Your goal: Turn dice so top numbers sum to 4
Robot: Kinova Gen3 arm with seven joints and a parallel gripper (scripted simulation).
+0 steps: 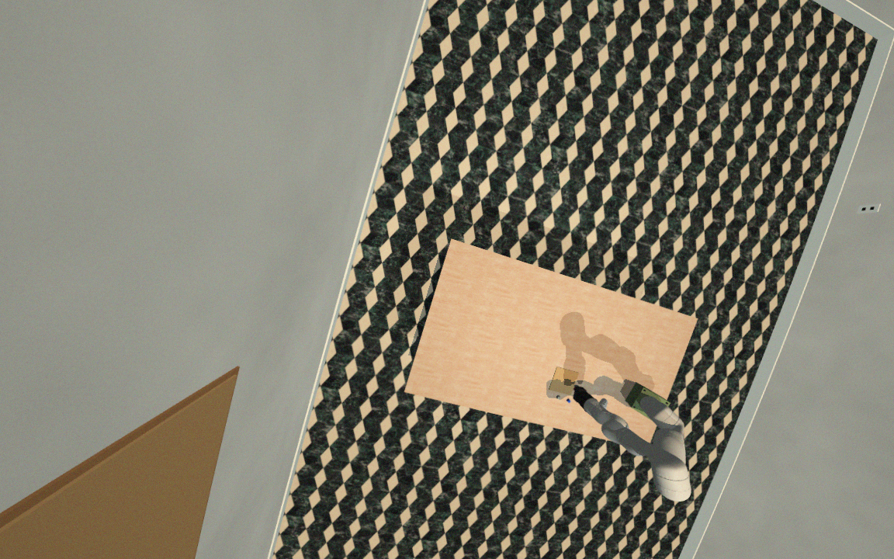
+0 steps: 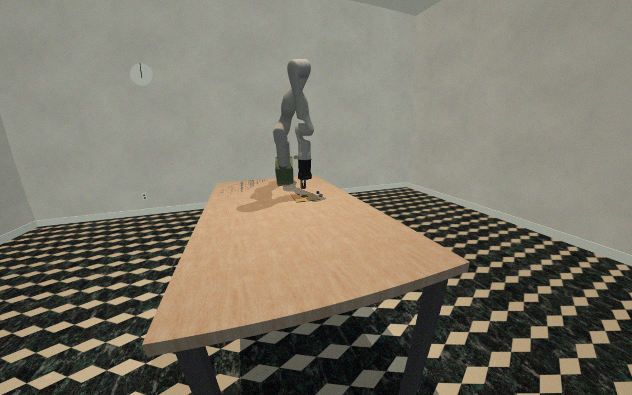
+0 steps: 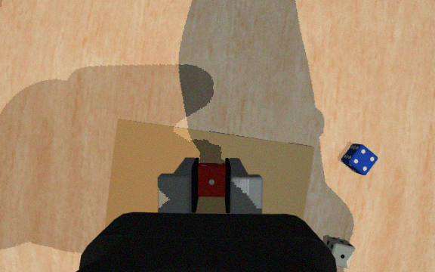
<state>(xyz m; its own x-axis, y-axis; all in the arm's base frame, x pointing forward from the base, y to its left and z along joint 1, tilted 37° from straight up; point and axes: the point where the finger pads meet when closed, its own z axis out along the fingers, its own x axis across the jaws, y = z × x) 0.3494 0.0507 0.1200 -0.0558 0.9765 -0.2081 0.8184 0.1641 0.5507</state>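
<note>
My gripper is now 60 mm above the tan mat and 50 mm short of it. Round my hand: blue die 100 mm to the left, 60 mm below, 20 mm behind; red die 10 mm below; white die 90 mm to the left, 60 mm below, 50 mm ahead.
</note>
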